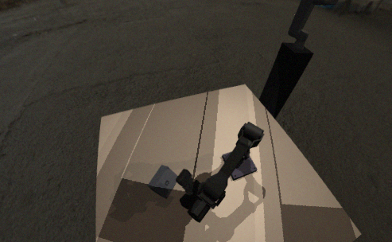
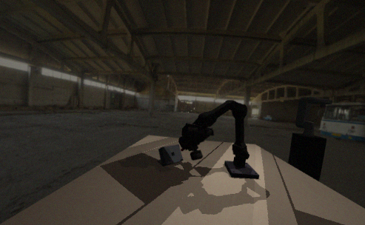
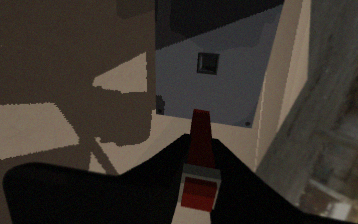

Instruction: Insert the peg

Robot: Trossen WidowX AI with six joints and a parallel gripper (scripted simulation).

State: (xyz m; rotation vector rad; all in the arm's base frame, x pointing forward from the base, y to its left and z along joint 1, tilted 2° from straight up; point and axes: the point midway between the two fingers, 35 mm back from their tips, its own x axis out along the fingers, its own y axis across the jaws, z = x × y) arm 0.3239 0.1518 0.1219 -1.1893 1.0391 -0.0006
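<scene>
My gripper tip is now 100 mm short of the panel, 40 mm to the left of it and 80 mm above it. Also, from my gripper tip: red square peg: 10 mm behind, 10 mm to the left, 10 mm above.
</scene>
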